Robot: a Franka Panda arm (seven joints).
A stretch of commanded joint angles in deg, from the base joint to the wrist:
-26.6 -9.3 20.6 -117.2 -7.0 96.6 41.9
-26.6 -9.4 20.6 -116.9 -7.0 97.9 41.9
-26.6 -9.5 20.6 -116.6 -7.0 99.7 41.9
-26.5 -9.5 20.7 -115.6 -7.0 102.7 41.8
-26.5 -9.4 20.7 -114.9 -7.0 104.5 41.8
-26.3 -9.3 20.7 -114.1 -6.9 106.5 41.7
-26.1 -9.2 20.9 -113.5 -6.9 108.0 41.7
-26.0 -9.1 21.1 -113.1 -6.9 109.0 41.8
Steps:
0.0 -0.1 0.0 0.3 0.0 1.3 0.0
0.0 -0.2 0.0 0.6 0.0 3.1 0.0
0.1 -0.2 0.1 1.6 0.0 6.1 -0.1
0.1 -0.1 0.1 2.3 0.0 7.9 -0.1
0.3 0.0 0.1 3.1 0.1 9.9 -0.2
0.5 0.1 0.3 3.7 0.1 11.4 -0.2
0.6 0.2 0.5 4.1 0.1 12.4 -0.1

